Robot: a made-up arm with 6 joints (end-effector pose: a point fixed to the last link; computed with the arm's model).
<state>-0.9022 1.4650 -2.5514 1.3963 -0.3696 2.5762</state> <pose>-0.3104 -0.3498 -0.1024 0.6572 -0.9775 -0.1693</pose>
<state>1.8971 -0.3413 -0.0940 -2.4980 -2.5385 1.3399</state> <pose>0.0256 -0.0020 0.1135 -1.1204 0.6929 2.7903</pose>
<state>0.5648 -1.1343 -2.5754 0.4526 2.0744 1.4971</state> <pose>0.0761 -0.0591 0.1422 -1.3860 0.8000 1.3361</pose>
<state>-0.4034 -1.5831 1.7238 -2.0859 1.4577 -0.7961</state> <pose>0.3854 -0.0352 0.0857 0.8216 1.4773 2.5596</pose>
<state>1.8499 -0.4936 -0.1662 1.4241 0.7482 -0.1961</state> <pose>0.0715 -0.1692 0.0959 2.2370 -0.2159 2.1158</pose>
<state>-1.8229 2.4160 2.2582 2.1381 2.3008 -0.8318</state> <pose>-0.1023 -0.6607 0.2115 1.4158 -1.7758 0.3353</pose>
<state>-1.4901 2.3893 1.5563 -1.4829 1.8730 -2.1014</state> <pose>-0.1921 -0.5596 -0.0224 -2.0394 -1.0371 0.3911</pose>
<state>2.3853 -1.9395 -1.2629 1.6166 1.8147 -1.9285</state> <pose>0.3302 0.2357 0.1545 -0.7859 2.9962 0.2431</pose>
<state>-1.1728 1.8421 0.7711 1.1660 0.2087 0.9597</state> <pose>-0.2875 -0.6500 -0.0543 1.1667 1.9046 -2.1978</pose>
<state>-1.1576 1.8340 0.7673 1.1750 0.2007 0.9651</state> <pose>-0.2892 -0.6448 -0.0636 1.1745 1.9272 -2.1722</pose>
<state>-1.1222 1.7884 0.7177 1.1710 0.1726 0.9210</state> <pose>-0.3122 -0.6242 -0.0841 -1.2451 -1.9032 2.1000</pose>
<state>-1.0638 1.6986 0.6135 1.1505 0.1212 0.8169</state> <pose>-0.3586 -0.5801 -0.1143 -1.3511 -1.7860 1.9468</pose>
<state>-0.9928 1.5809 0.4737 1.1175 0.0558 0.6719</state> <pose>-0.4151 -0.5124 -0.1432 -1.4457 -1.6041 1.7571</pose>
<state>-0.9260 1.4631 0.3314 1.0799 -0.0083 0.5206</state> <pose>-0.4635 -0.4350 -0.1602 -1.4945 -1.4071 1.5784</pose>
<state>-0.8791 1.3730 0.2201 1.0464 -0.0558 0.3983</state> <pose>-0.4936 -0.3711 -0.1646 -1.5041 -1.2483 1.4488</pose>
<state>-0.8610 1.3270 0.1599 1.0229 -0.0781 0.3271</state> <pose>-0.5067 -0.3378 -0.1625 -1.4987 -1.1578 1.3846</pose>
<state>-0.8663 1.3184 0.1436 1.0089 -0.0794 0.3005</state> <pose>-0.5097 -0.3320 -0.1591 -1.4922 -1.1249 1.3726</pose>
